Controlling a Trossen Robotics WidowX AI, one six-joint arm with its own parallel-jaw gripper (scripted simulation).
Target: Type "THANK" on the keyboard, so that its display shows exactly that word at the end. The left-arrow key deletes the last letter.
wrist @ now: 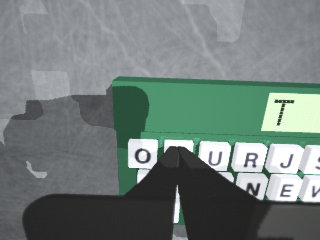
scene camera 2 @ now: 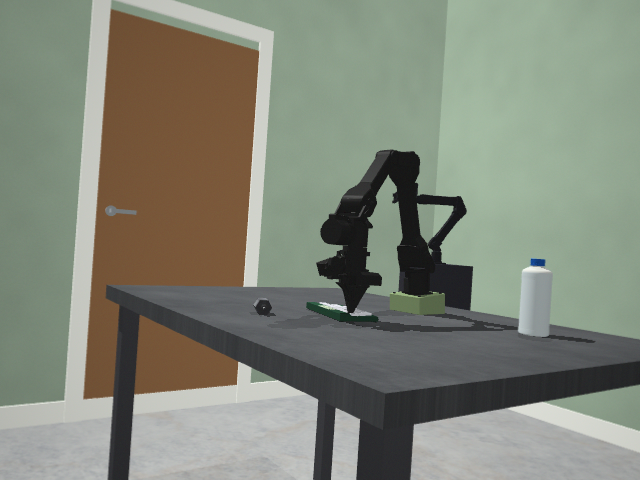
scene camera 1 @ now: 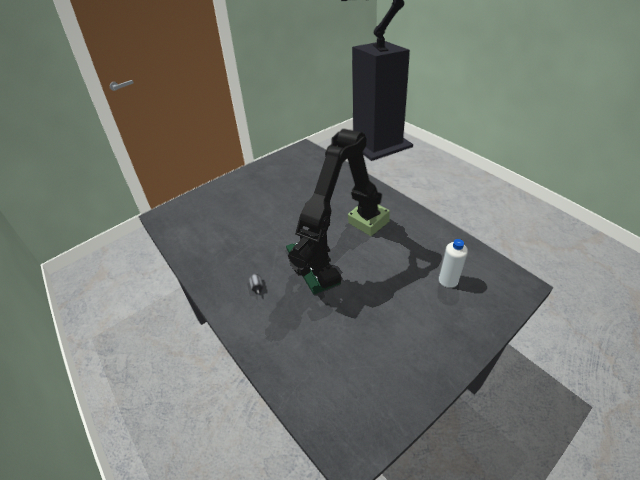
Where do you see a white bottle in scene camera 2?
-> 536, 286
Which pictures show my gripper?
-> The wrist view, scene camera 2 and scene camera 1: all of them.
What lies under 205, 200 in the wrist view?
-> My gripper.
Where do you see a white bottle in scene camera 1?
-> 456, 252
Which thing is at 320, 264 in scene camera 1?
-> My gripper.
